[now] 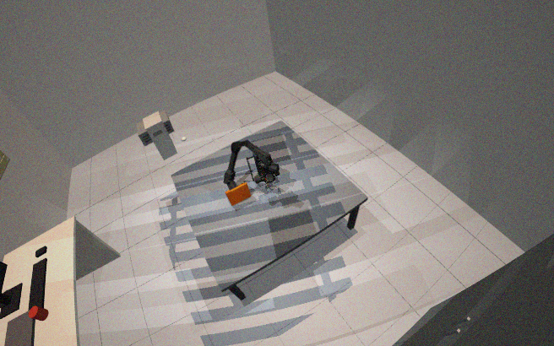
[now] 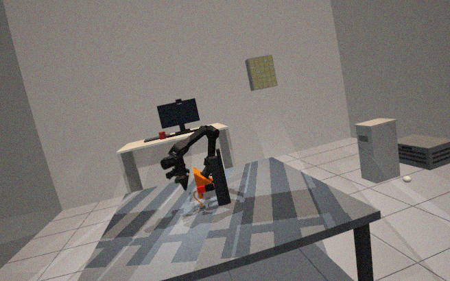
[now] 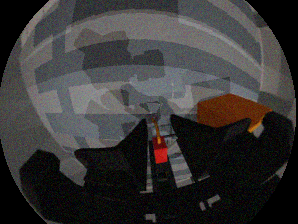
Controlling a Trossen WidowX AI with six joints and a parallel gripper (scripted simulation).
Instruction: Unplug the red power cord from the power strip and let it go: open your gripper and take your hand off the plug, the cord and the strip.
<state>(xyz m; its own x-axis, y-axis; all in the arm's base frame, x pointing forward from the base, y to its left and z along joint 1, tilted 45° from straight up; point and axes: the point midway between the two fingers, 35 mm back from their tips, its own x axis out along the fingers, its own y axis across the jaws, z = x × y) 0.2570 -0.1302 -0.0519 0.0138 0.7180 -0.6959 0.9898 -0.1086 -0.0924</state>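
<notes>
Right now my gripper tip is 11 cm to the right of the red plug, 1 cm short of it and 1 cm above it.
</notes>
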